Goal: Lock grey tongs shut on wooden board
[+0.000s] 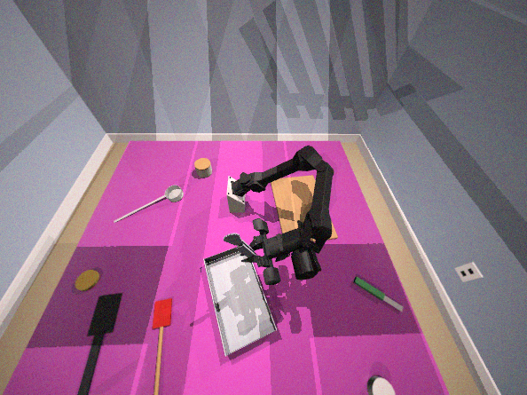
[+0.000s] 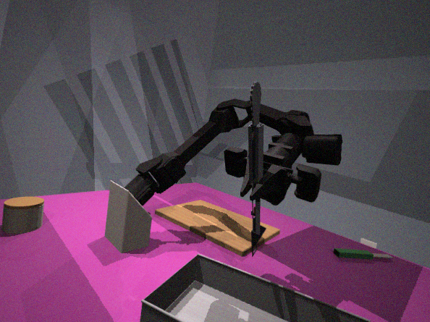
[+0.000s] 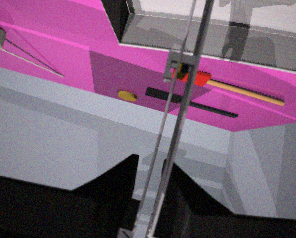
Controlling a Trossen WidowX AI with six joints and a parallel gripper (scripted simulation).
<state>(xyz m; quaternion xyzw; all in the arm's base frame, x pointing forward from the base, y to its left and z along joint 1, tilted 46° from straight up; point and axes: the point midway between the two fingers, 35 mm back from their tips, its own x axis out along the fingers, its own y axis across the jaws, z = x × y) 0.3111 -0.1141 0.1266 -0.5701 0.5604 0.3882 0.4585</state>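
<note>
Now: the wooden board 32 cm to the left of my gripper tip, 26 cm behind it and 20 cm below it. Round my gripper tip: red spatula: 29 cm to the right, 20 cm below, 14 cm ahead; roasting tin: 18 cm below, 6 cm ahead, 3 cm to the right; yellow piece: 5 cm to the left, 4 cm below.
</note>
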